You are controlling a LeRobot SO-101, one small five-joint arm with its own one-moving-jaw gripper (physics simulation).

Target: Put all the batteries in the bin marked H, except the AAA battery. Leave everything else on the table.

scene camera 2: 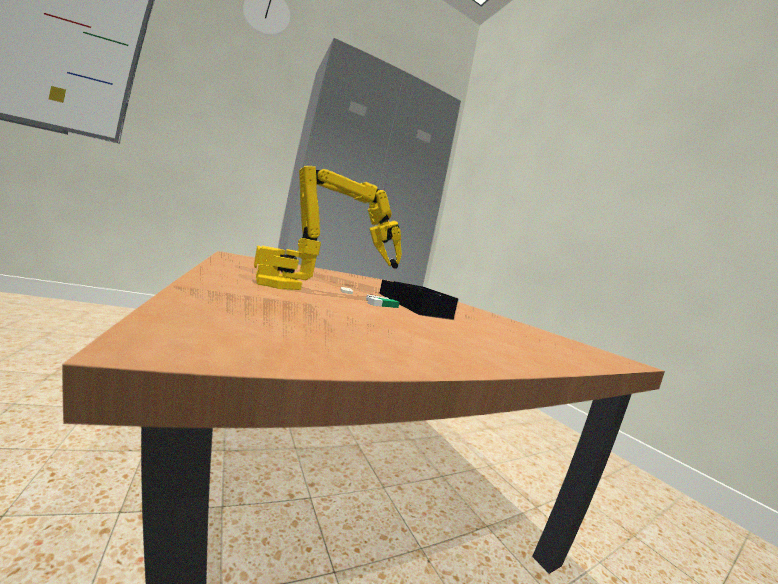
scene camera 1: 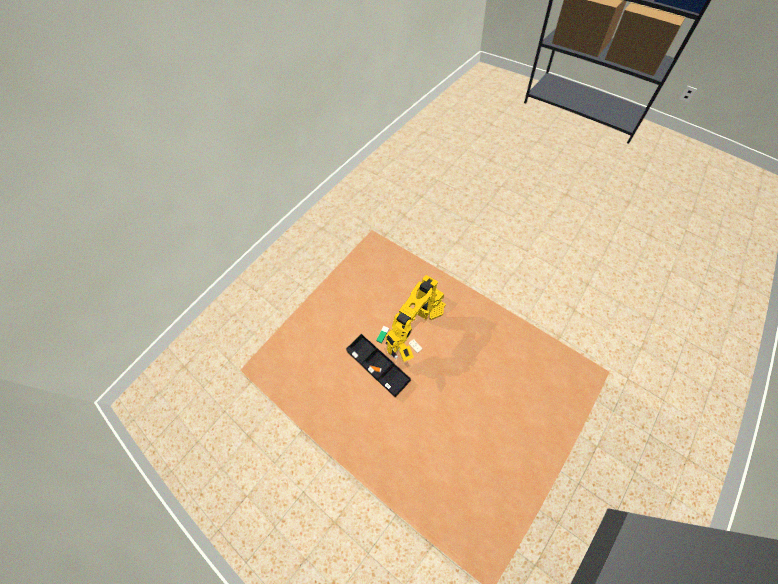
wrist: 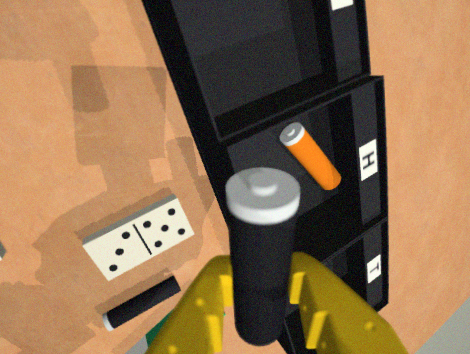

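Seen in the pictures: hand, tool point: (scene camera 2: 390, 263) (scene camera 1: 393, 351) (wrist: 232, 273); arm's base, link origin: (scene camera 2: 286, 285) (scene camera 1: 428, 311).
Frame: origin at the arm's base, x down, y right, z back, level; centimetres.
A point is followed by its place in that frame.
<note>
My gripper (scene camera 1: 394, 355) {x -8.6, y -1.4, z -23.4 cm} (scene camera 2: 393, 258) {x -8.6, y -1.4, z -23.4 cm} (wrist: 262, 290) {x -8.6, y -1.4, z -23.4 cm} is shut on a black battery (wrist: 262, 240) {x -9.8, y -2.9, z -24.1 cm} with a silver-white end, its jaws pressing on both sides. It holds the battery above the table, near the inner long wall of the black bin row (scene camera 1: 397, 380) {x -0.7, y -7.1, z -29.6 cm} (scene camera 2: 419, 299) {x -2.9, y 12.8, z -24.2 cm}. In the wrist view, the battery's end overlaps the edge of the middle bin marked H (wrist: 364, 200) {x -4.2, y 4.6, z -32.0 cm}. An orange battery (scene camera 1: 375, 369) {x -2.0, y 1.6, z -31.4 cm} (wrist: 314, 160) {x -2.1, y 1.9, z -30.9 cm} lies inside bin H. A slim black battery (wrist: 144, 303) {x -0.9, y 4.5, z -18.8 cm} with a white end lies on the table beside a domino. Its size marking is not readable.
A domino (wrist: 139, 237) {x -0.7, y 0.9, z -20.7 cm} lies on the table between the slim battery and the bins. Another white domino (scene camera 1: 415, 345) {x -0.8, y -4.5, z -14.8 cm} (scene camera 2: 346, 289) {x -0.8, y -2.7, z -14.1 cm} lies nearer the arm. A green-and-white block (scene camera 1: 382, 335) {x -1.3, y 8.0, z -19.2 cm} (scene camera 2: 389, 303) {x -0.8, y 9.4, z -19.6 cm} lies beside the bin row. A bin marked T (wrist: 374, 269) {x -4.2, y 10.7, z -31.9 cm} adjoins bin H.
</note>
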